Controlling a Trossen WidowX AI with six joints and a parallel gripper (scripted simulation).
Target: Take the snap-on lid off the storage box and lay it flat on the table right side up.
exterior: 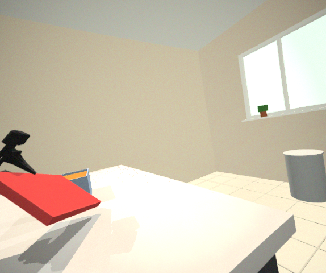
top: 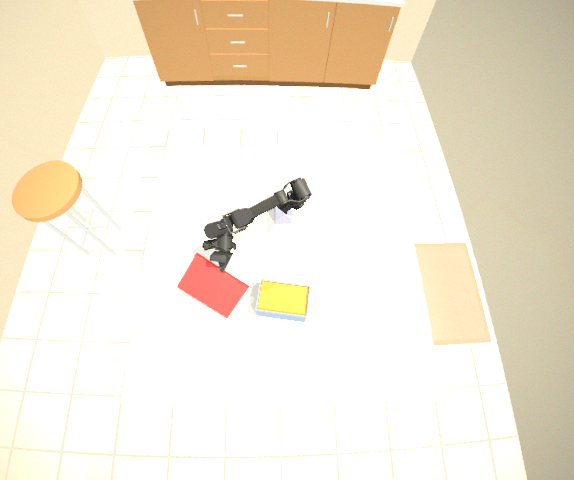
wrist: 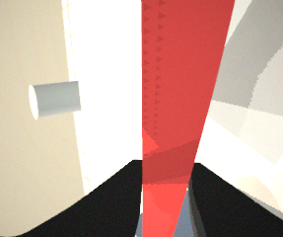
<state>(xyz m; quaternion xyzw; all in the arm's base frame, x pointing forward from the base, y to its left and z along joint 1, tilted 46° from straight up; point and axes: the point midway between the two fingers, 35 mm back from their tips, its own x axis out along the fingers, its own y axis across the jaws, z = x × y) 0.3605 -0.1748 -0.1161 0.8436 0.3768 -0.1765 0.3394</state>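
Right now the red lid is 50 mm ahead of my gripper tip, 40 mm to the right of it and 50 mm below it. From my gripper tip the other things lie so: storage box 70 mm ahead, 250 mm to the left, 110 mm below.
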